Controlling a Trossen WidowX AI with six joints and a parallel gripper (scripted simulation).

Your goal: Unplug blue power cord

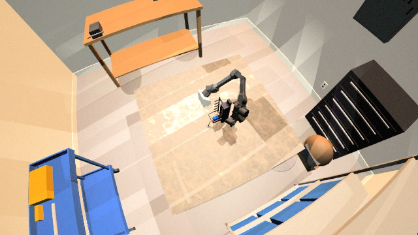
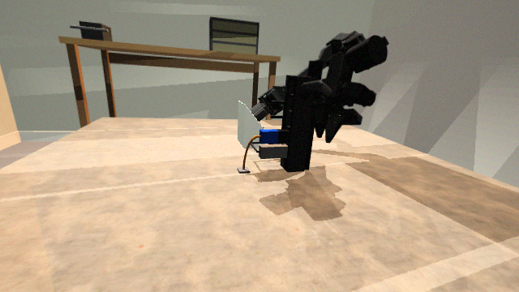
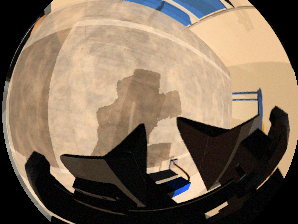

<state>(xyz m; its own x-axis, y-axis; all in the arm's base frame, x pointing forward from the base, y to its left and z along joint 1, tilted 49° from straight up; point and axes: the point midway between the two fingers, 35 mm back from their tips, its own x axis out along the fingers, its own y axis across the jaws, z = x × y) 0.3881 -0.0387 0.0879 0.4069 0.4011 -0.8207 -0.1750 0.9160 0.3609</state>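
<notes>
Now: gripper tip 15 cm past the blue plug, 5 cm to the left of it and 2 cm above it.
</notes>
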